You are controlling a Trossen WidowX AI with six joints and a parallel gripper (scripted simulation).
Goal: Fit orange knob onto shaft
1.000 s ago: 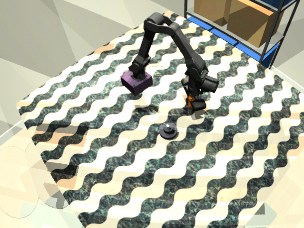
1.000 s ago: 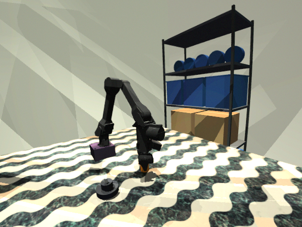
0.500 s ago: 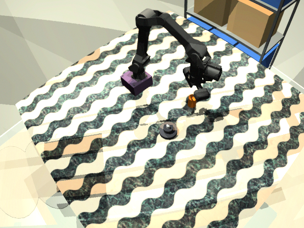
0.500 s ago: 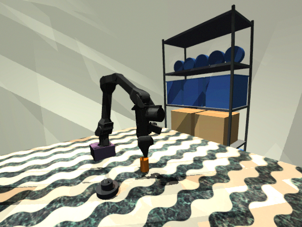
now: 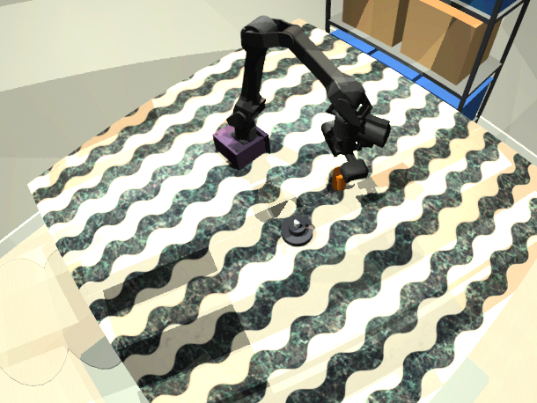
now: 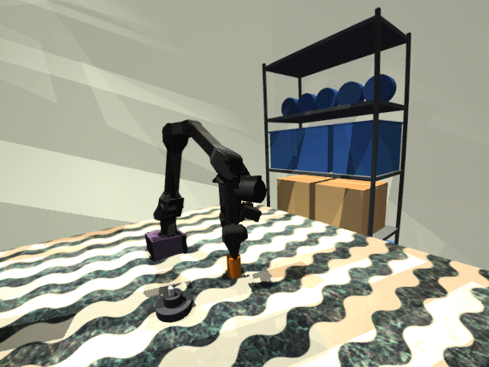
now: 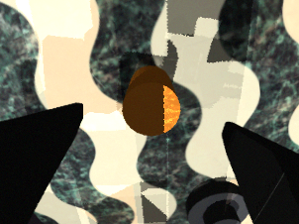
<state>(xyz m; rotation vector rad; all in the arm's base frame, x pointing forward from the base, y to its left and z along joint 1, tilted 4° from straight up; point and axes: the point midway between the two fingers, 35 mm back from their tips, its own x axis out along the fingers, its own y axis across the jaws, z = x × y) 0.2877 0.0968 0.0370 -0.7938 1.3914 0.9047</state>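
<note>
Now: the orange knob 30 mm below my gripper tip. The rest, counted from my gripper tip: round grey pedestal (30 mm ahead, 190 mm to the right, 40 mm below).
</note>
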